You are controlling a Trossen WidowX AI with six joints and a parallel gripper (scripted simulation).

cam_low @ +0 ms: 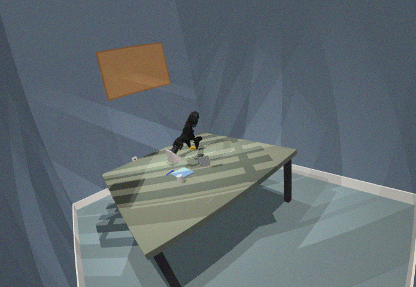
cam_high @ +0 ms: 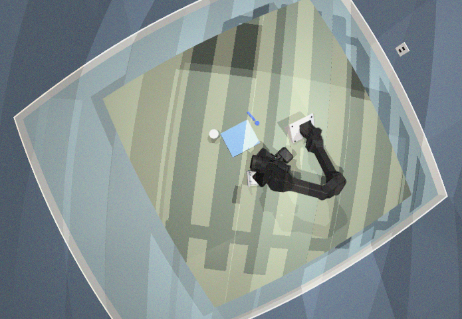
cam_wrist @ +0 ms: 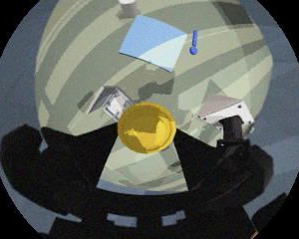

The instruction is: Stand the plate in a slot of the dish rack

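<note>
The grey dish rack lies 10 cm below my gripper tip, 5 cm ahead of it and 4 cm to the left of it. Round my gripper tip: light blue mat 18 cm to the right, 12 cm below, 6 cm ahead; yellow plate 1 cm above; blue utensil 23 cm to the right, 12 cm below, 5 cm behind.
</note>
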